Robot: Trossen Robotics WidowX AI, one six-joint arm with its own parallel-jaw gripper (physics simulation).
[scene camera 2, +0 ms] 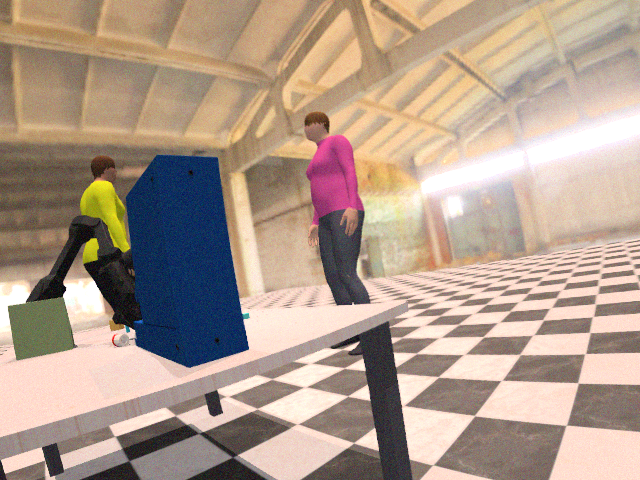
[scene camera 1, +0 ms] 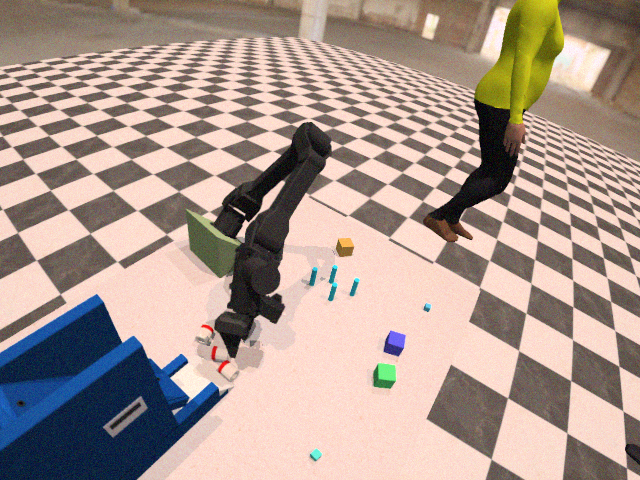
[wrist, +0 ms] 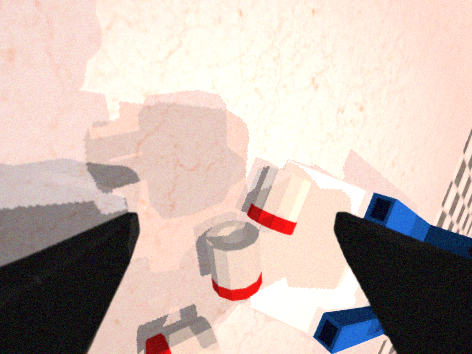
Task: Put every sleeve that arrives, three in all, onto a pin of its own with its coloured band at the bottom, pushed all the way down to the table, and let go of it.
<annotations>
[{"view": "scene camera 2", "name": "my gripper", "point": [151,324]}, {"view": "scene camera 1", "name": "my gripper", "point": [238,348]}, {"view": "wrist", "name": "my gripper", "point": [238,221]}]
</annotations>
